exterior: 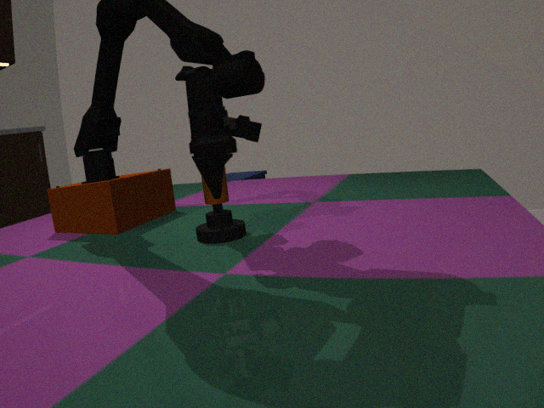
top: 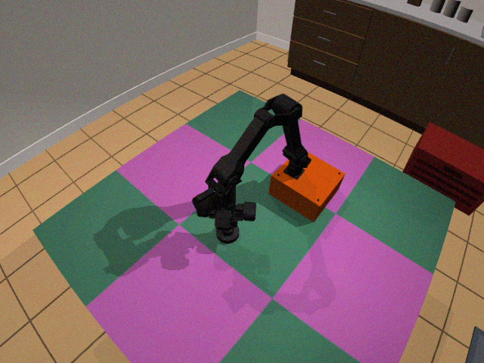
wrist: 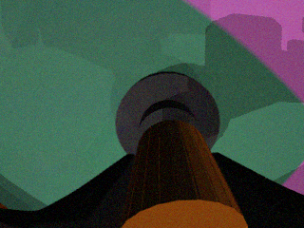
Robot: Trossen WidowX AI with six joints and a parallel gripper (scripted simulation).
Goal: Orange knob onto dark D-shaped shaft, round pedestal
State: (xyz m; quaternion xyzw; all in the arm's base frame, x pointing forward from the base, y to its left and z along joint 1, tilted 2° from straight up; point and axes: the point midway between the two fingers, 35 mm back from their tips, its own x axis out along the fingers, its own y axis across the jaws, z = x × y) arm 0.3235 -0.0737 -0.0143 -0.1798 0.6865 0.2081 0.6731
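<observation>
The orange knob lies 2 cm above my gripper tip. Round my gripper tip: pedestal: 4 cm below.
</observation>
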